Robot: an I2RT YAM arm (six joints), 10 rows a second.
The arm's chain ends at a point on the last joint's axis. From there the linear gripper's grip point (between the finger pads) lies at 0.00 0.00 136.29 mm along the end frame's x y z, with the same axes.
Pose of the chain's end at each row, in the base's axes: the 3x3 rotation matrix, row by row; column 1 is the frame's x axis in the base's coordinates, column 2 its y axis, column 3 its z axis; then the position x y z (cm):
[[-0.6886 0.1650 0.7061], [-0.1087 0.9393 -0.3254], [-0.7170 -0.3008 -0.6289]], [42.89 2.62 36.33]
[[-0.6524 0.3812 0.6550], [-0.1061 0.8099 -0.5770], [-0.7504 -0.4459 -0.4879]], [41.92 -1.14 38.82]
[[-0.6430 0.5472 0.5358], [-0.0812 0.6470 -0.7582], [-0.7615 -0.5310 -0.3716]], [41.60 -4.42 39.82]
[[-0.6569 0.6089 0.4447], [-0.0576 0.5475 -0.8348], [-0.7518 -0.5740 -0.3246]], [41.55 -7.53 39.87]
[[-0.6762 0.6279 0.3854], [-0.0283 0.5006 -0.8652], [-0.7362 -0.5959 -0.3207]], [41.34 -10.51 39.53]
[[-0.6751 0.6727 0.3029], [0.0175 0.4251 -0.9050], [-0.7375 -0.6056 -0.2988]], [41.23 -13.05 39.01]
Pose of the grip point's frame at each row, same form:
[[-0.6886 0.1650 0.7061], [-0.1087 0.9393 -0.3254], [-0.7170 -0.3008 -0.6289]], [52.51 -1.81 27.76]
[[-0.6524 0.3812 0.6550], [-0.1061 0.8099 -0.5770], [-0.7504 -0.4459 -0.4879]], [50.85 -9.00 32.17]
[[-0.6430 0.5472 0.5358], [-0.0812 0.6470 -0.7582], [-0.7615 -0.5310 -0.3716]], [48.90 -14.75 34.76]
[[-0.6569 0.6089 0.4447], [-0.0576 0.5475 -0.8348], [-0.7518 -0.5740 -0.3246]], [47.61 -18.91 35.45]
[[-0.6762 0.6279 0.3854], [-0.0283 0.5006 -0.8652], [-0.7362 -0.5959 -0.3207]], [46.59 -22.30 35.16]
[[-0.6751 0.6727 0.3029], [0.0175 0.4251 -0.9050], [-0.7375 -0.6056 -0.2988]], [45.36 -25.38 34.94]

